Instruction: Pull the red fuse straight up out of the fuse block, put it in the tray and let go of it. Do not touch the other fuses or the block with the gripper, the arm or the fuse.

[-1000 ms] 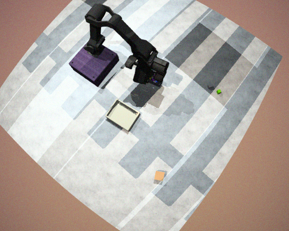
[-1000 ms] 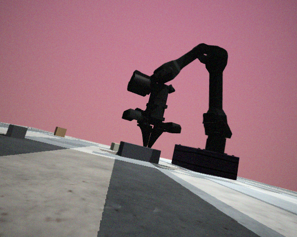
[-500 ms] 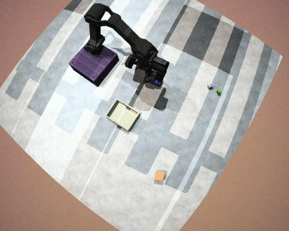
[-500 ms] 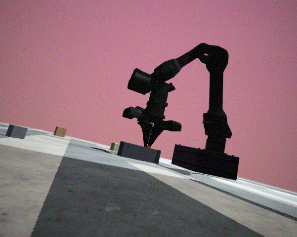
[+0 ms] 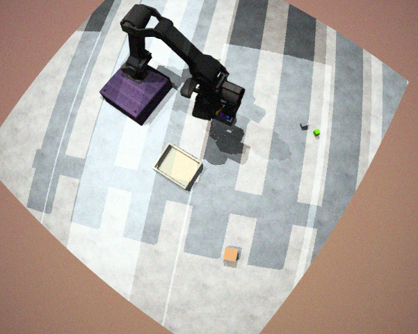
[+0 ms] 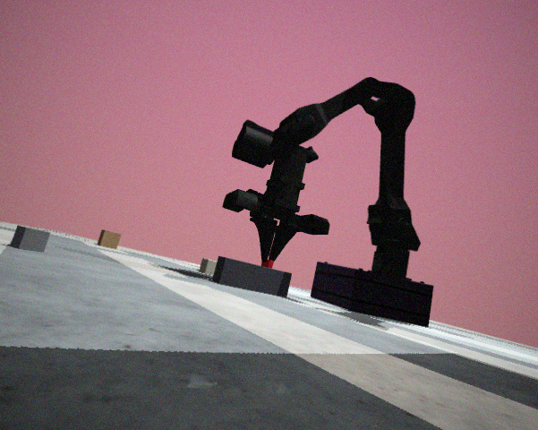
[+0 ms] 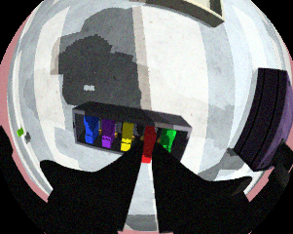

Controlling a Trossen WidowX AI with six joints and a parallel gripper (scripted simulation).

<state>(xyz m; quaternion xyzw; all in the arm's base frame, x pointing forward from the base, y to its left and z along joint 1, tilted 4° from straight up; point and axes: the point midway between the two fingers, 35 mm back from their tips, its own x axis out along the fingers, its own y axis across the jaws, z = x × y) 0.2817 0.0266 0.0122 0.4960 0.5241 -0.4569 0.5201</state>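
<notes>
My gripper tip is now 1 cm short of the cream tray, 22 cm to the left of it and 5 cm above it. Round my gripper tip: small green cube (35 cm ahead, 12 cm to the left, 4 cm below); red fuse (1 cm below); small dark piece (29 cm ahead, 13 cm to the left, 4 cm below).
</notes>
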